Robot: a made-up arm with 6 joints. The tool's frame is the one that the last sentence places. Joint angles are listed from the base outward.
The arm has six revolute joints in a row. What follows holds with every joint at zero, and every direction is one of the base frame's.
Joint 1 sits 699.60 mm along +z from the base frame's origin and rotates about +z.
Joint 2 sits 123.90 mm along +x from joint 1 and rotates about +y.
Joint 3 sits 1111.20 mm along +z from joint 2 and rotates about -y.
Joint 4 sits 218.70 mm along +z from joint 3 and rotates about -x.
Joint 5 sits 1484.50 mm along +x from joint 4 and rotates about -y.
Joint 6 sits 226.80 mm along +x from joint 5 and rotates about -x.
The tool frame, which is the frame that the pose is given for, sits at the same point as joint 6; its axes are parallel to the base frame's.
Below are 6 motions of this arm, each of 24 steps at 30 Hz.
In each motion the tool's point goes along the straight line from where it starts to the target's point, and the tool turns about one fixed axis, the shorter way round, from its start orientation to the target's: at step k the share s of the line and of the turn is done. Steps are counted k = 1, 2, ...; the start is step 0. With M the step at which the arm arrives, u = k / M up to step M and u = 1 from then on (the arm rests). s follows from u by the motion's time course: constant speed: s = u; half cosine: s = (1 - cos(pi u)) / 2; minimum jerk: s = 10 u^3 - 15 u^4 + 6 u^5.
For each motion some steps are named. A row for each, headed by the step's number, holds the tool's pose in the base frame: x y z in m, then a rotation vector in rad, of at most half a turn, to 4 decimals.
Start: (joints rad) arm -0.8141 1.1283 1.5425 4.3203 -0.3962 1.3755
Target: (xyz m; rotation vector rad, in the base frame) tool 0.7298 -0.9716 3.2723 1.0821 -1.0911 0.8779
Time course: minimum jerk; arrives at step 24
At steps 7, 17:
7: 1.6609 -1.6894 2.2682 0.4014 -0.6786 -0.1055
17: 0.8970 -1.1005 3.0920 0.9640 -1.0286 0.6929

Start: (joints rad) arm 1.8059 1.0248 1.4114 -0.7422 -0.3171 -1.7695
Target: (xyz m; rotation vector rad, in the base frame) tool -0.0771 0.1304 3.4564 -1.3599 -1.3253 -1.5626
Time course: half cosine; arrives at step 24
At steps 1, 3, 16, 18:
1: -0.6463 2.4929 2.0778 1.5222 2.2863 0.9432
3: -0.6270 2.4127 2.1246 1.5456 2.2922 0.9871
16: -0.2200 0.7236 3.1103 -1.4877 -1.6513 -1.5073
18: -0.1608 0.4779 3.2536 -1.4363 -1.5153 -1.5344

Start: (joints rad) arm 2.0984 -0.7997 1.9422 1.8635 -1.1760 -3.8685
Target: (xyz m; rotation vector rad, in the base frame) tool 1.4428 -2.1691 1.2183 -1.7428 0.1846 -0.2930
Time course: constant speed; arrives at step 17
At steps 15, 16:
15: 1.4255 -2.1287 1.2901 -1.6959 0.1681 -0.2439
16: 1.4341 -2.1489 1.2542 -1.7194 0.1763 -0.2683

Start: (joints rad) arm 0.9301 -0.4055 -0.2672 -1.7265 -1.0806 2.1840
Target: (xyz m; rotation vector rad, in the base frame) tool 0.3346 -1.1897 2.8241 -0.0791 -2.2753 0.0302
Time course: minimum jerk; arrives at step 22
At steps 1, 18, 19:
1: 0.5749 1.1000 2.1880 -0.2168 -0.7801 1.8666
18: 0.3454 -1.0868 2.7955 -0.0883 -2.2360 0.1334
19: 0.3395 -1.1428 2.8111 -0.0833 -2.2578 0.0774

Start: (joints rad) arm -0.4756 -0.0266 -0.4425 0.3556 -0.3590 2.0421
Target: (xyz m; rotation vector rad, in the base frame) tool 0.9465 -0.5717 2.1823 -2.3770 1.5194 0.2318
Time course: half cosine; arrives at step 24
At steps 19, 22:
19: 1.0040 -0.5958 2.0867 -2.3460 1.4634 0.2751
22: 0.9560 -0.5757 2.1665 -2.3720 1.5101 0.2390

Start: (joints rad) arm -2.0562 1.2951 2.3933 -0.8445 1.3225 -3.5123
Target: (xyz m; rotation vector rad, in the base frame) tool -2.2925 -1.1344 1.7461 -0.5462 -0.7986 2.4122
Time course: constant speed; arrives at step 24
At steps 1, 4, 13, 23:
1: -0.9366 -1.3042 2.5065 0.4959 -0.3798 2.0440
4: -1.1135 -1.2820 2.4073 0.3722 -0.4357 2.1115
13: -1.6440 -1.2156 2.1097 -0.0215 -0.6018 2.2809
23: -2.2335 -1.1418 1.7792 -0.4966 -0.7811 2.4041

